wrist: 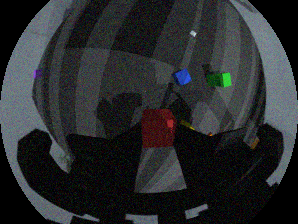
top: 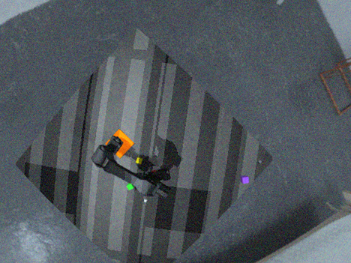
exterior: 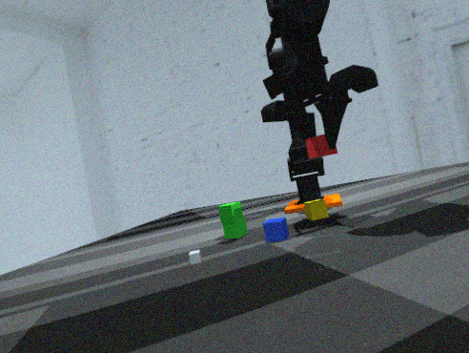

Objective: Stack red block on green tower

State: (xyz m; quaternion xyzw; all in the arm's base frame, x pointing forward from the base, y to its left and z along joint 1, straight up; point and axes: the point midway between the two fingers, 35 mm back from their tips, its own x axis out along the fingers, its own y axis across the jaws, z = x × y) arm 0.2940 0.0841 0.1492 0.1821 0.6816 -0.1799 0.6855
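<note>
My gripper tip is 2 cm short of the blue block, 9 cm to the left of it and 11 cm above it. The rest, counted from my gripper tip: red block 1 cm above; small white cube 12 cm ahead, 19 cm to the right, 12 cm below; yellow block 11 cm behind, 5 cm to the right, 11 cm below.
</note>
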